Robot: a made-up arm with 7 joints. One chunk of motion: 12 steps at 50 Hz.
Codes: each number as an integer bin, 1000 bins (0 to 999) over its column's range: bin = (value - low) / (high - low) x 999, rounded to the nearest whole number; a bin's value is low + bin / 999 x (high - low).
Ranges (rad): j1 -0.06..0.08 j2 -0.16..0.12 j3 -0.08..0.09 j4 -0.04..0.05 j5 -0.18..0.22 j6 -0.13..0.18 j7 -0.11..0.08
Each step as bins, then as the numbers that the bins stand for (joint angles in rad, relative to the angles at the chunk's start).
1 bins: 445 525 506 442 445 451 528
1 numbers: 0.0024 -0.0129 0.0061 -0.0002 -0.0018 0.0099 -0.0096
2 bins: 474 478 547 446 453 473 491
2 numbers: 0.0064 -0.0260 0.0131 0.0002 0.0014 0.0168 -0.0166
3 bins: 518 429 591 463 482 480 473
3 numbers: 0.0126 -0.0398 0.0206 0.0017 0.0130 0.0189 -0.0200
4 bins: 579 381 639 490 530 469 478
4 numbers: 0.0211 -0.0532 0.0287 0.0041 0.0322 0.0155 -0.0191
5 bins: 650 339 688 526 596 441 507
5 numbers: 0.0311 -0.0650 0.0371 0.0074 0.0586 0.0068 -0.0136
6 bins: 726 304 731 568 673 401 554
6 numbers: 0.0417 -0.0748 0.0444 0.0112 0.0895 -0.0056 -0.0046
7 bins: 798 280 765 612 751 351 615
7 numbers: 0.0518 -0.0815 0.0502 0.0151 0.1207 -0.0211 0.0070
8 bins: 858 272 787 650 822 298 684
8 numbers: 0.0602 -0.0838 0.0539 0.0186 0.1491 -0.0375 0.0201
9 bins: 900 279 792 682 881 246 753
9 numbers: 0.0661 -0.0818 0.0548 0.0214 0.1728 -0.0537 0.0332
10 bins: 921 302 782 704 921 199 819
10 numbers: 0.0691 -0.0754 0.0531 0.0234 0.1888 -0.0682 0.0458
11 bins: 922 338 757 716 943 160 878
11 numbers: 0.0692 -0.0653 0.0488 0.0245 0.1976 -0.0804 0.0570
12 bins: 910 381 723 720 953 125 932
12 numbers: 0.0675 -0.0532 0.0430 0.0249 0.2016 -0.0912 0.0673
